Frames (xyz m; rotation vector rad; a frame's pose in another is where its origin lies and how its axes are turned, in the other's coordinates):
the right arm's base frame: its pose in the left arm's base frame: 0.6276 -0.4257 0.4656 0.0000 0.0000 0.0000
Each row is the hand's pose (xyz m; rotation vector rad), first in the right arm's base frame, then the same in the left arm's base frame.
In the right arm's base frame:
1: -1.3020 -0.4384 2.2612 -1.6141 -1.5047 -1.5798
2: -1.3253 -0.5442 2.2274 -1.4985 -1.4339 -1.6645
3: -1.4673 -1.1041 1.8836 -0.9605 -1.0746 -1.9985
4: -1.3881 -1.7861 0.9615 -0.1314 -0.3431 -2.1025
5: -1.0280 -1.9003 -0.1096 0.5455 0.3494 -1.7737
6: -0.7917 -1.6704 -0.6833 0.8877 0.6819 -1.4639
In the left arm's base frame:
1: -0.6744 -0.8641 2.7268 -1.6141 -1.5047 -1.5798
2: -0.6977 -0.9699 2.6930 -1.4985 -1.4339 -1.6645
3: -0.8397 -1.5298 2.3492 -0.9605 -1.0746 -1.9985
4: -0.7605 -2.2118 1.4271 -0.1314 -0.3431 -2.1025
5: -0.4004 -2.3260 0.3560 0.5455 0.3494 -1.7737
6: -0.1641 -2.0961 -0.2177 0.8877 0.6819 -1.4639

